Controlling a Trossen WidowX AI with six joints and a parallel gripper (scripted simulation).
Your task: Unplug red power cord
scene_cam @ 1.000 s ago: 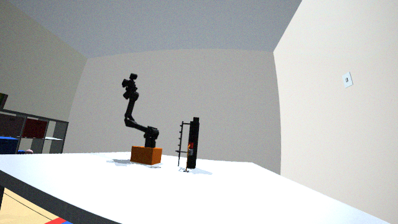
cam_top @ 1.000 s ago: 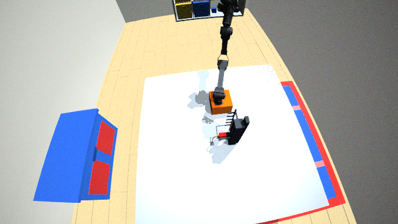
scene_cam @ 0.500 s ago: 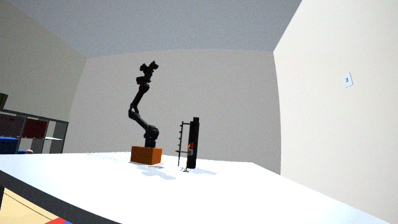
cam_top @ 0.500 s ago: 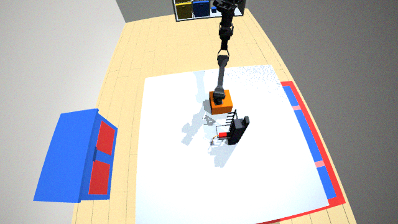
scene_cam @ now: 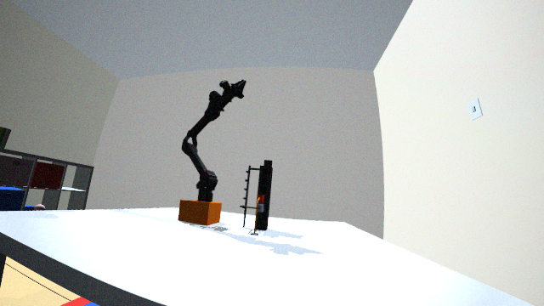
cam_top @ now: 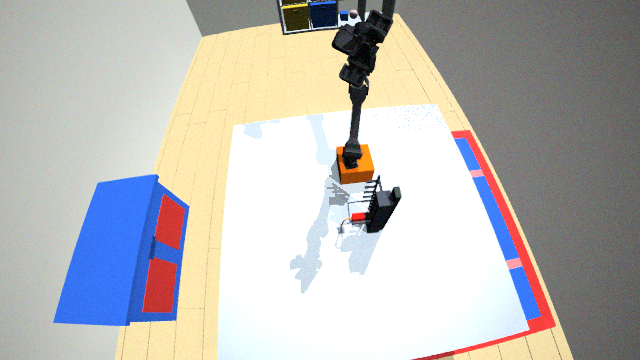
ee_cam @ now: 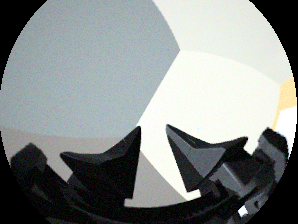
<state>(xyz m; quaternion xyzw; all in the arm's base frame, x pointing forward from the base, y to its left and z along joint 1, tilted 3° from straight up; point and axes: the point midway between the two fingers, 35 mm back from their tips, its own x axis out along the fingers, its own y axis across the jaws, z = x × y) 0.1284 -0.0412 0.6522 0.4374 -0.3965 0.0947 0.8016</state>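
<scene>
Right now my gripper tip is 630 mm above the red plug, 160 mm short of it and 10 mm to the left of it.
</scene>
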